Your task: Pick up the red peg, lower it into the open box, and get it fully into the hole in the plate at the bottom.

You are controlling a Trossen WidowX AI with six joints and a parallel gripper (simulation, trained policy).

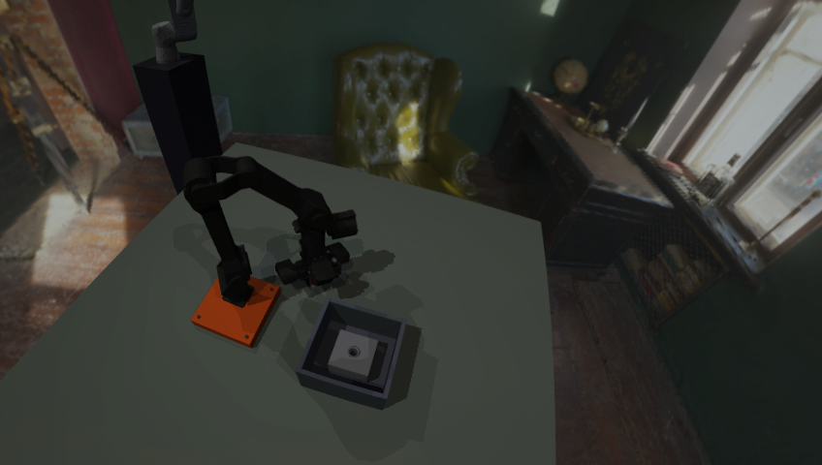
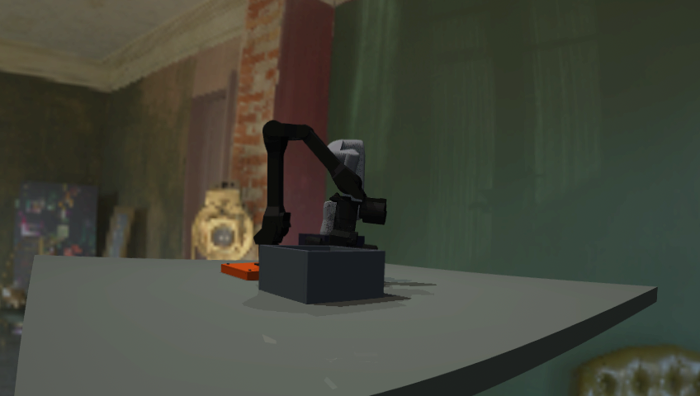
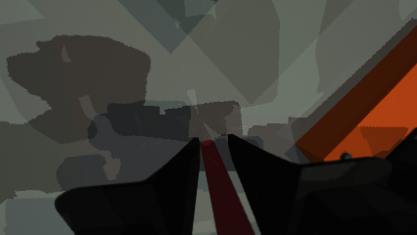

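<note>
Now: the grey plate 17 cm ahead of my gripper tip, 17 cm to the right of it and 4 cm above it. Also, from my gripper tip: dark box: 17 cm ahead, 17 cm to the right, 2 cm above; red peg: 1 cm to the left, 3 cm above.
</note>
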